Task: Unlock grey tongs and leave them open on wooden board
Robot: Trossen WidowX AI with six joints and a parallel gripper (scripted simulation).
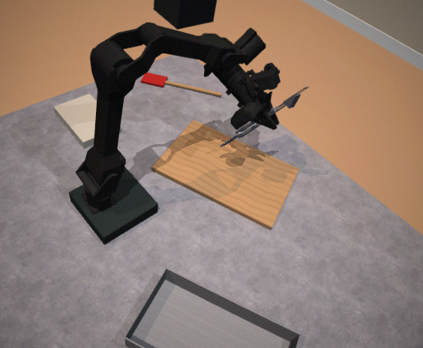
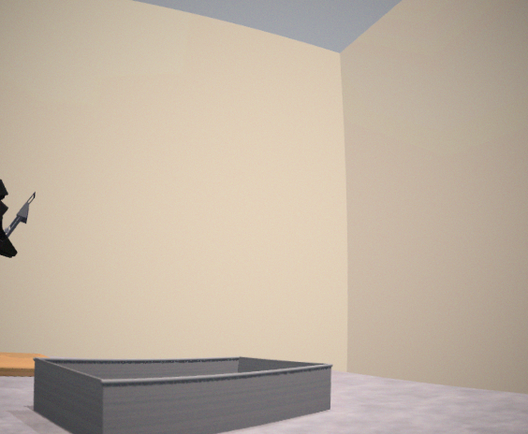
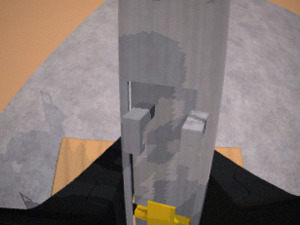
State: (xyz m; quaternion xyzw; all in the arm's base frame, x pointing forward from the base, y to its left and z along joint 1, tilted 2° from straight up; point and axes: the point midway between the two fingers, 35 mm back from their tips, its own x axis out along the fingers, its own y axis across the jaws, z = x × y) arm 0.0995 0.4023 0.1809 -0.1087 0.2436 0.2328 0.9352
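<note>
Right now my gripper tip is 200 mm above the wooden board, 70 mm past it and 50 mm to the left of it. Round my gripper tip: grey roasting tin 380 mm to the right, 280 mm ahead, 180 mm below; then yellow lock piece 30 mm behind, 20 mm to the right, 20 mm above; then cream block 430 mm behind, 310 mm to the right, 190 mm below.
</note>
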